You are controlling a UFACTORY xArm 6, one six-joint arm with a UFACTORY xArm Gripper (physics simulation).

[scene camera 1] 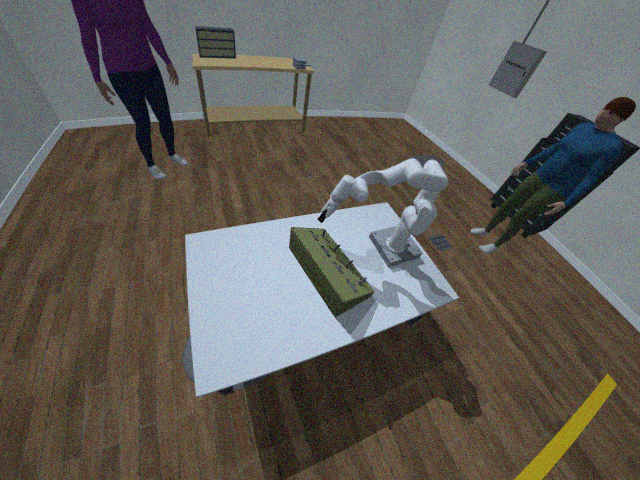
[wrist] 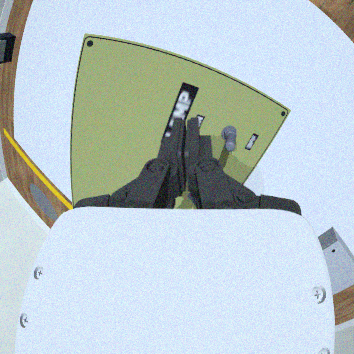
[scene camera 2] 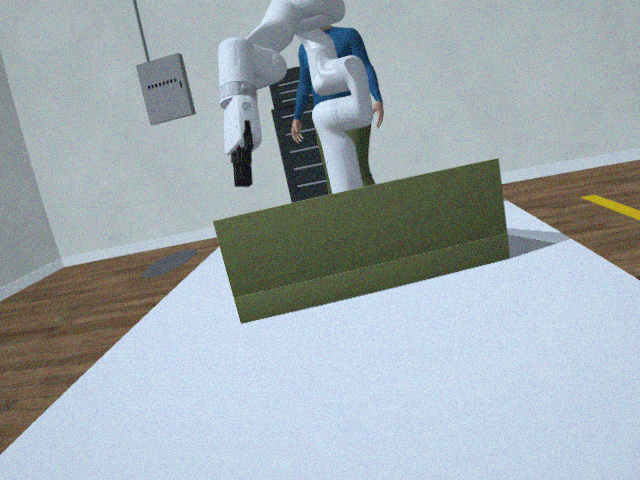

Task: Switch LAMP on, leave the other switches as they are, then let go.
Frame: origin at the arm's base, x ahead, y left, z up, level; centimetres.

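Where they show: gripper, between the fingertips: (scene camera 1: 319, 220) (wrist: 187, 135) (scene camera 2: 243, 185); arm's base, origin of its link: (scene camera 1: 395, 245).
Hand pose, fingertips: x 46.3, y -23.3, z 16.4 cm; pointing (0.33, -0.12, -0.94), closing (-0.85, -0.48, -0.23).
Things, the pixels of their top centre, and the offset from my fingertips. "spot": a spot on its surface instead. Level surfaces: height alone.
- white table, height of its surface: dz -21.8 cm
- LAMP label, centre of its top: (wrist: 176, 116) dx +3.3, dy +2.2, dz -8.6 cm
- grey LAMP lever, centre of its top: (wrist: 228, 146) (scene camera 1: 324, 230) dx -3.6, dy +1.7, dz -7.5 cm
- partly covered small label, a spot on its surface: (wrist: 200, 120) spot: dx +0.8, dy +1.7, dz -10.4 cm
The olive switch box (scene camera 1: 312, 265) (scene camera 2: 361, 227) (wrist: 120, 100) stands on the white table (scene camera 1: 237, 289) (scene camera 2: 330, 392), with a row of small levers along its top. The LAMP label (wrist: 183, 104) shows partly in the wrist view, its lower part behind the fingers. The grey LAMP lever (wrist: 229, 138) (scene camera 1: 324, 233) stands between a partly covered small label (wrist: 200, 120) and another small label (wrist: 252, 141); which way it leans is hard to tell. My gripper (scene camera 1: 321, 219) (scene camera 2: 242, 184) (wrist: 187, 135) is shut and empty, above the box's far end, apart from the lever.
Other levers (scene camera 1: 337, 248) (scene camera 1: 349, 264) (scene camera 1: 362, 280) continue along the box towards its near end. The arm's grey base plate (scene camera 1: 379, 246) is bolted to the table on the lever side. Two people (scene camera 1: 124, 41) (scene camera 1: 578, 160) stand on the floor away from the table.
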